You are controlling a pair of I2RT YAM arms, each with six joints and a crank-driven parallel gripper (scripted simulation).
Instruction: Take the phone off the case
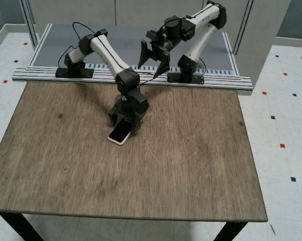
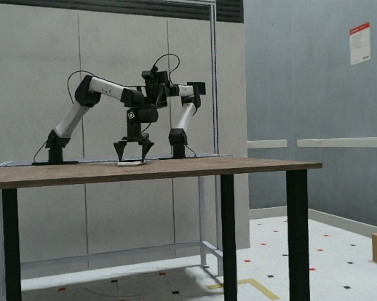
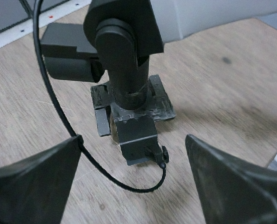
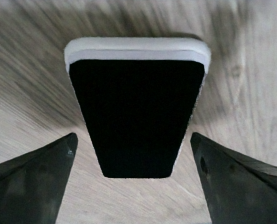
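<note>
The phone lies right at my right hand.
</note>
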